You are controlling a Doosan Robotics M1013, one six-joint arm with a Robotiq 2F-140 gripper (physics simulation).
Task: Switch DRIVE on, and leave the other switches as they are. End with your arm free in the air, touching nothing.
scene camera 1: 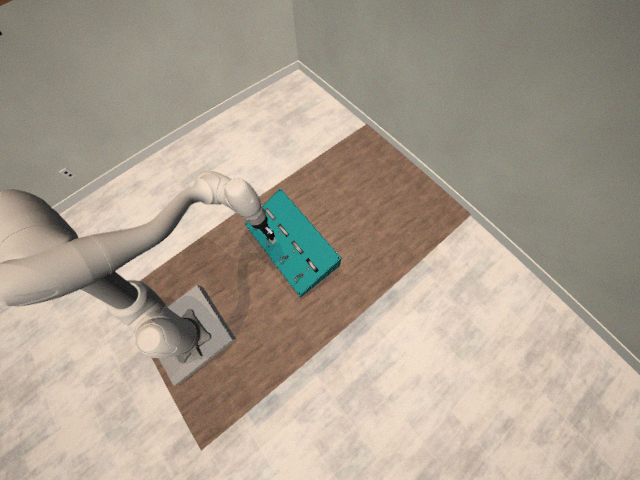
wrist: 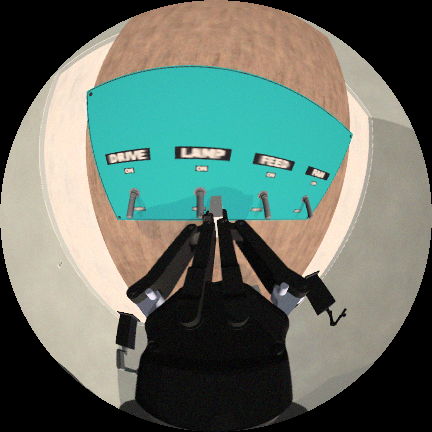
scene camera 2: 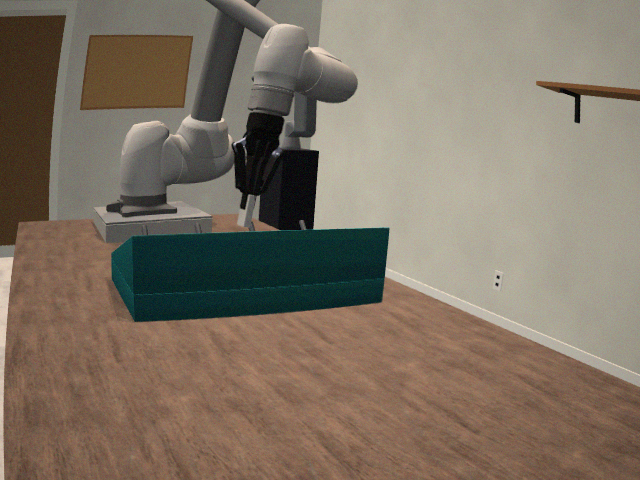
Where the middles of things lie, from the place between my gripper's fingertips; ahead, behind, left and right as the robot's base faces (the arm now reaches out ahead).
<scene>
My gripper is now 7 cm short of the teal switch panel [scene camera 2: 204, 275], 4 cm to the left of it and 4 cm above it.
</scene>
